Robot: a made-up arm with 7 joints. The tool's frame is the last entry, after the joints.
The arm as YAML. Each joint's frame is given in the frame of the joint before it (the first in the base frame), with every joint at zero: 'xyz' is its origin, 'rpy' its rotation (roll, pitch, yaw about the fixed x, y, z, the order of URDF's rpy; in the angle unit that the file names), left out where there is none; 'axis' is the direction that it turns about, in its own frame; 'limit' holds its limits. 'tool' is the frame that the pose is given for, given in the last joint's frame.
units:
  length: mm
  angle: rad
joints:
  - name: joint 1
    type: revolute
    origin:
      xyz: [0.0, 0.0, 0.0]
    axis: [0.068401, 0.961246, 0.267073]
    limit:
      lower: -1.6
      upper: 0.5
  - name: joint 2
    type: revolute
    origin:
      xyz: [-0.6, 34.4, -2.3]
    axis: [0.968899, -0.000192, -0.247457]
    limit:
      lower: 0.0
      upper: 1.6
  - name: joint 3
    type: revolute
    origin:
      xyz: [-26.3, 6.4, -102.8]
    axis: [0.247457, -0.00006, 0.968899]
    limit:
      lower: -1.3
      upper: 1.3
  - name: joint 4
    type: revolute
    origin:
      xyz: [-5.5, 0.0, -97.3]
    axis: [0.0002, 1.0, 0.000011]
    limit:
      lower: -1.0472
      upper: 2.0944
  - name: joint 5
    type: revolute
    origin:
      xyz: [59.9, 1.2, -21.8]
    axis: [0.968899, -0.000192, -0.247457]
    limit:
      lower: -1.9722
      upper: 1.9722
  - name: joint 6
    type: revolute
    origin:
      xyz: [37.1, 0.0, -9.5]
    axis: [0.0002, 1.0, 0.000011]
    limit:
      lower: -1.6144
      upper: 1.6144
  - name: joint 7
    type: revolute
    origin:
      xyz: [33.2, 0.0, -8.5]
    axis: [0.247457, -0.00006, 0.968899]
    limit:
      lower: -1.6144
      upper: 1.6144
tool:
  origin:
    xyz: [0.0, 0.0, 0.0]
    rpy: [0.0, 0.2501, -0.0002]
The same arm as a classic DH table. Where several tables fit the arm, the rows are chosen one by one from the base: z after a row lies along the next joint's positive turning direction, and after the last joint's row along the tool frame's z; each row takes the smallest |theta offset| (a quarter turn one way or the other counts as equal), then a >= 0, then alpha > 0; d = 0 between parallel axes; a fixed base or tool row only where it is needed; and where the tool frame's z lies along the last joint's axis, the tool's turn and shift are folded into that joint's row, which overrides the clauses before.
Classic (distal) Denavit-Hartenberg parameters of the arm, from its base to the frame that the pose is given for. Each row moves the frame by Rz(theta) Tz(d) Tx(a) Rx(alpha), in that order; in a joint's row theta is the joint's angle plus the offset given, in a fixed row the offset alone. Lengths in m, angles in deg.
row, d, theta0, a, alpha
base (fixed), 0.0000, -4.07, 0.0000, -74.51
joint 1, 0.0324, -75.12, -0.0118, -90.00
joint 2, -0.0001, 74.00, -0.0064, 90.00
joint 3, -0.2017, 90.00, 0.0188, -90.00
joint 4, 0.0012, 90.00, 0.0063, 90.00
joint 5, 0.1017, 0.00, 0.0000, -90.00
joint 6, 0.0000, -90.00, 0.0343, 90.00
joint 7, 0.0000, 0.00, 0.0000, 0.00
Joint limits (deg, base to tool): -91.67..28.65 0.00..91.67 -74.48..74.48 -60.00..120.00 -113.00..113.00 -92.50..92.50 -92.50..92.50

